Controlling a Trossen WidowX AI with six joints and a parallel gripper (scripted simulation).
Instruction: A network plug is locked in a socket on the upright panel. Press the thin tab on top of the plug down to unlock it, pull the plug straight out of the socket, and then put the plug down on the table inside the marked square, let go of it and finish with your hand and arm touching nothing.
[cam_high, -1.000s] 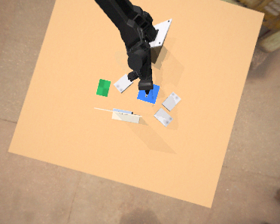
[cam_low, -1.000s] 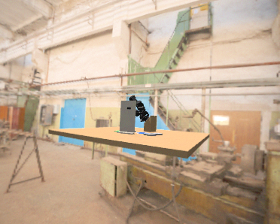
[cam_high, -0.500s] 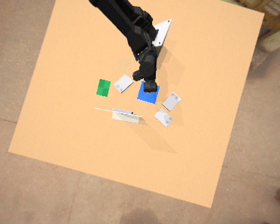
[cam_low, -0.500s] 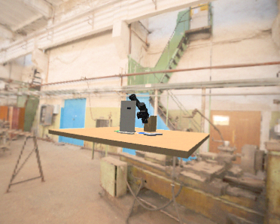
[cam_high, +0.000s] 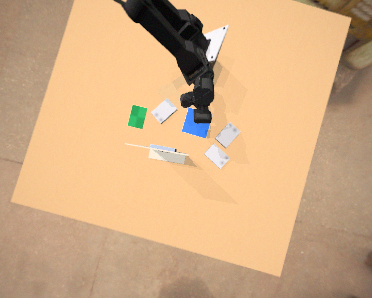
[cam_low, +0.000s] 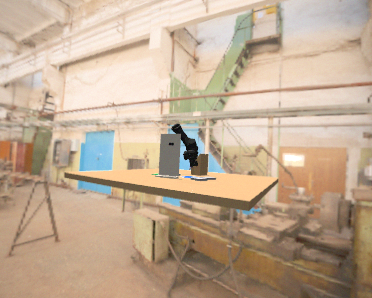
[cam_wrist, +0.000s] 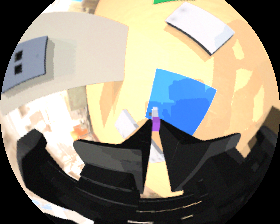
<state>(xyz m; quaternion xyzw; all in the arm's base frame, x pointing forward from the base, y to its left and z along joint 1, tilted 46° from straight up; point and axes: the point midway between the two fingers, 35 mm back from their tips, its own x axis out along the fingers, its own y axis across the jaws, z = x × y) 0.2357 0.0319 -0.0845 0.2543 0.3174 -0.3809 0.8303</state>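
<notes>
My gripper tip is now 8 cm above the blue marked square. Also, from my gripper tip: upright panel: 18 cm ahead, 8 cm to the right, 7 cm above; then network plug: 1 cm ahead.
</notes>
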